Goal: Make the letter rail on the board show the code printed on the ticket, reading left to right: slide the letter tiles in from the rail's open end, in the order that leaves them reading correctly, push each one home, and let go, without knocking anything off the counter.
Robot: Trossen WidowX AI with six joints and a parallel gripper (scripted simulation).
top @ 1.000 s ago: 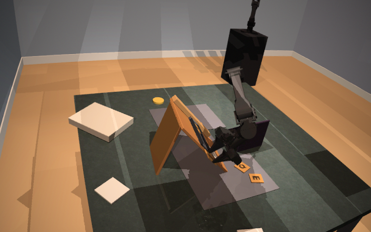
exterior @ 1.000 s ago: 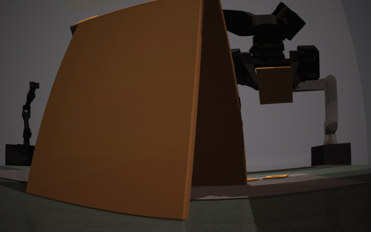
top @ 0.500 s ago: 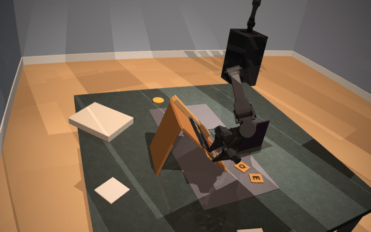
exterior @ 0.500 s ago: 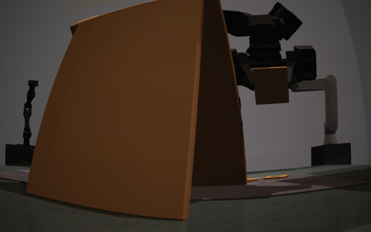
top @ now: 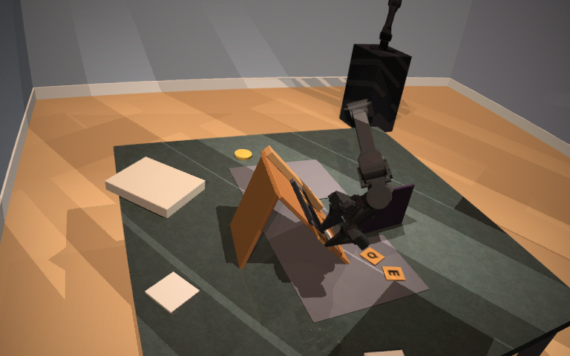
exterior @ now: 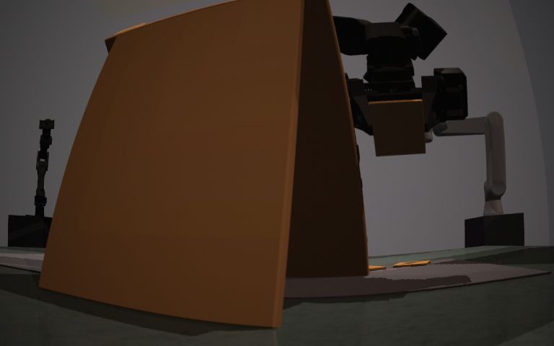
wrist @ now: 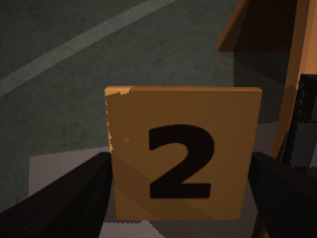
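My gripper tip is 9 cm past the white ticket, 8 cm to the left of it and 7 cm above it. From my gripper tip the other things lie so: orange tile marked 2: right at my gripper tip; cream box: 30 cm ahead, 57 cm to the right, 13 cm below; grey mat: 18 cm behind, 22 cm to the right, 15 cm below.
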